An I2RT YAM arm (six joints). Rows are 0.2 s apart.
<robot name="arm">
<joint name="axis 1" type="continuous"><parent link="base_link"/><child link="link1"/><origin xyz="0 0 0.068" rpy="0 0 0"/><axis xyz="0 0 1"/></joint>
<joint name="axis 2" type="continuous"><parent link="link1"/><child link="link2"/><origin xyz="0.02 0.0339 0.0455" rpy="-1.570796 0 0"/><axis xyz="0 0 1"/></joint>
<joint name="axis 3" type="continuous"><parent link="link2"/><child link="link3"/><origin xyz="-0.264 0 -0.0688" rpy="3.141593 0 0"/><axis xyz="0 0 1"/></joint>
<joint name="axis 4" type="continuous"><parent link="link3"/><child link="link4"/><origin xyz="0.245 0.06 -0.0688" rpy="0 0 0"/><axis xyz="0 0 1"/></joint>
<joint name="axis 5" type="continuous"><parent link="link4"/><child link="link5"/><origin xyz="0.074 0.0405 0.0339" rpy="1.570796 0 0"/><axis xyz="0 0 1"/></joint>
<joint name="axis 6" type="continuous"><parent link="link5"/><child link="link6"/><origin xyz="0.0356 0 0.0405" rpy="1.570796 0 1.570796"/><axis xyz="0 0 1"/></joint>
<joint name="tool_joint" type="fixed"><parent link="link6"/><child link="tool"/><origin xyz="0 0 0" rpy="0 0 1.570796"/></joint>
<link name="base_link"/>
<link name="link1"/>
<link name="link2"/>
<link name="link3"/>
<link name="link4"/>
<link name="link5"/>
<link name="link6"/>
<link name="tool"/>
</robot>
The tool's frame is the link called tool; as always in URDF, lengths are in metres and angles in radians. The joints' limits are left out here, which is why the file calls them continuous.
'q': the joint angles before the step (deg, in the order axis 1, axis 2, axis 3, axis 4, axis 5, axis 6). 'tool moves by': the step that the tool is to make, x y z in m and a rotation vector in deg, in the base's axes. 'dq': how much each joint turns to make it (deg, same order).
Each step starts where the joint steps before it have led.
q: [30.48, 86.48, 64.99, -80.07, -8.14, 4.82]
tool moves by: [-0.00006, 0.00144, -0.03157, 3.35, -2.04, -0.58]
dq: [0.02, 0.04, -7.06, 10.60, -1.93, 0.28]
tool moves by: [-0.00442, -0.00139, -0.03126, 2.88, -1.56, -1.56]
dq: [-0.02, 0.00, -7.39, 10.45, -1.85, 1.36]
